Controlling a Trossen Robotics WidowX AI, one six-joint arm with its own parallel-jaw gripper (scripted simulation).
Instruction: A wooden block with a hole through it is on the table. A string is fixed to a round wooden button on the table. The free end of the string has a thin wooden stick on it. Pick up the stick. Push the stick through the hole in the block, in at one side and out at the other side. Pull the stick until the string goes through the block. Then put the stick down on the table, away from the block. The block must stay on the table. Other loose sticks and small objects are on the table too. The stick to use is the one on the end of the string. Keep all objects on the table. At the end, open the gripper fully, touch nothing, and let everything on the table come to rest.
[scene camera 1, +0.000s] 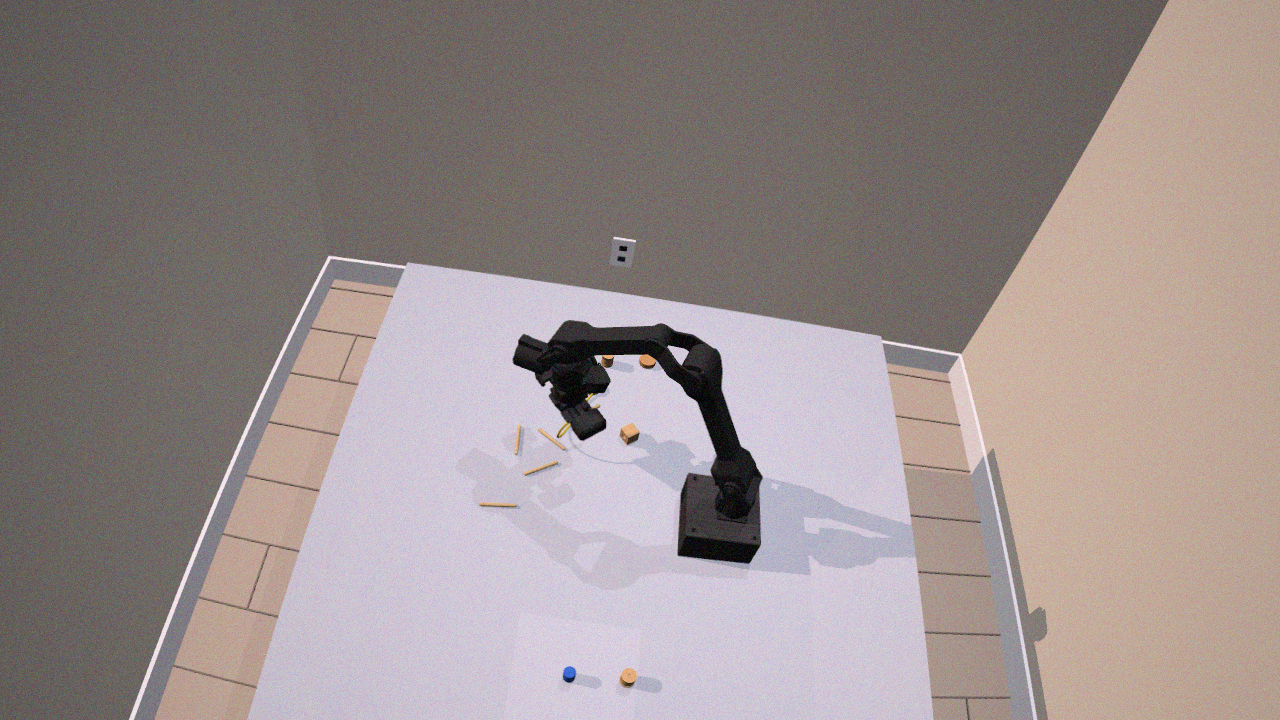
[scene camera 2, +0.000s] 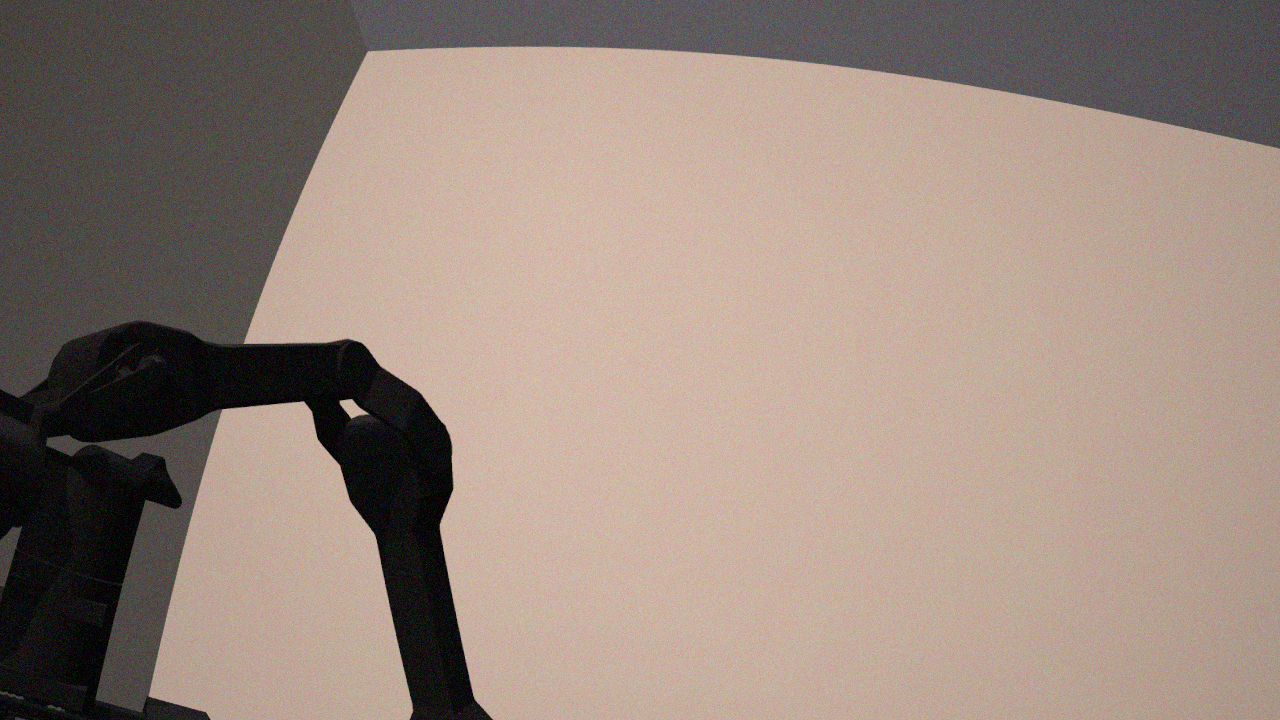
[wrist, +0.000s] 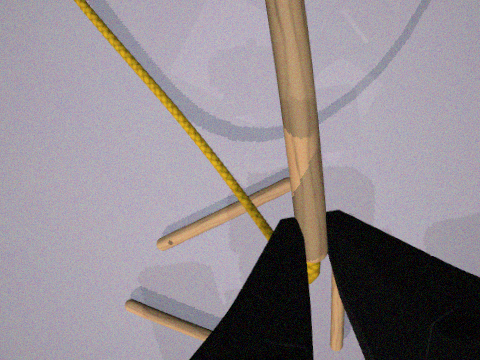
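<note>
My gripper (scene camera 1: 571, 420) in sight. Gripper visible in the wrist view (wrist: 310, 230) too.
</note>
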